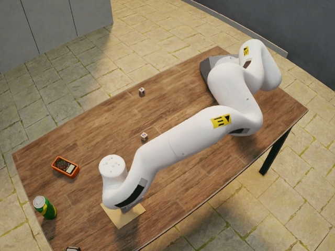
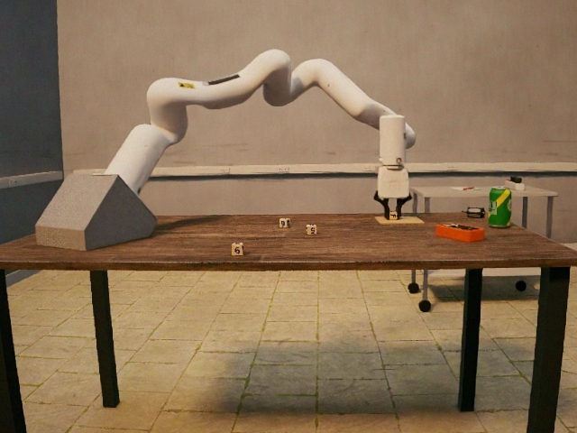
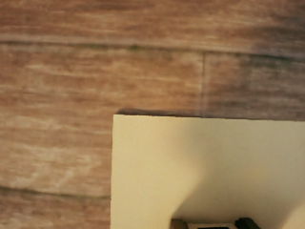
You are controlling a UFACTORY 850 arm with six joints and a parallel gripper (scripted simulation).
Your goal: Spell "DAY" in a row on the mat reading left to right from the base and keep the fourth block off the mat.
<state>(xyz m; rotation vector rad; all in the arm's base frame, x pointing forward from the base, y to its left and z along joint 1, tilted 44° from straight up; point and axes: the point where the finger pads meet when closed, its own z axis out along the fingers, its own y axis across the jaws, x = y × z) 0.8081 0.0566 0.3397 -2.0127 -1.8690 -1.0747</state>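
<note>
Now: the tan mat 20 mm below my hand and 20 mm ahead of it. The rest, counted from my hand: dark object (280 mm ahead, 60 mm to the left, 10 mm below).
</note>
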